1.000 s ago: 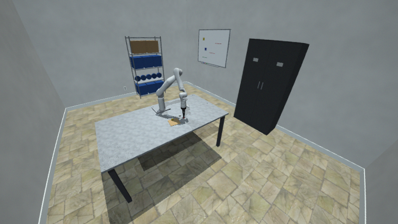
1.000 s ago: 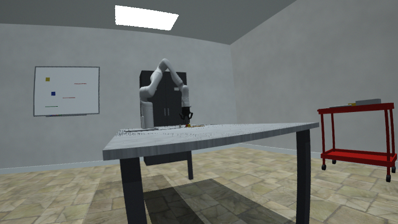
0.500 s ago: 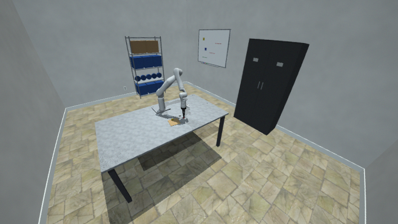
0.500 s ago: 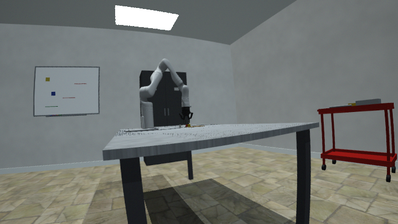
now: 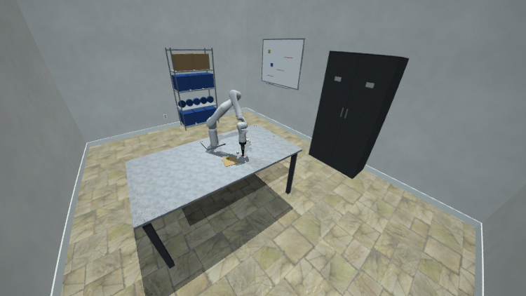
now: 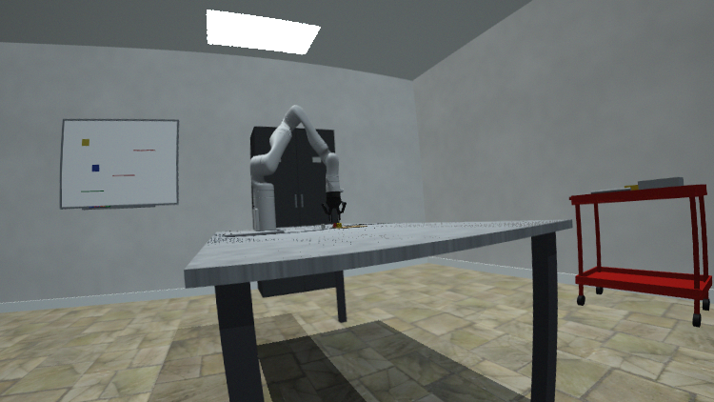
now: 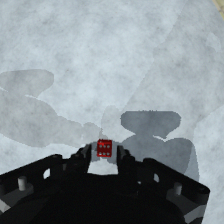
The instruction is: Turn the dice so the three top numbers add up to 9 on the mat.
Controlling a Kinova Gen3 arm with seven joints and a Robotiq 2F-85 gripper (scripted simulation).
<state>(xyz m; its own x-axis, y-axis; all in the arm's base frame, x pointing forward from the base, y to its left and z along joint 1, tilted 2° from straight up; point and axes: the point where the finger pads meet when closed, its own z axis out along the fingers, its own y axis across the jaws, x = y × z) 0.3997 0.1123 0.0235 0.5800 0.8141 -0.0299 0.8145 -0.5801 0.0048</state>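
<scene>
My gripper is now 40 mm above the red die. From my hand the other things lie so: tan mat: 10 mm behind, 160 mm to the right, 40 mm below; yellow die: 60 mm behind, 160 mm to the right, 30 mm below; white die: 80 mm behind, 10 mm to the right, 40 mm below.
</scene>
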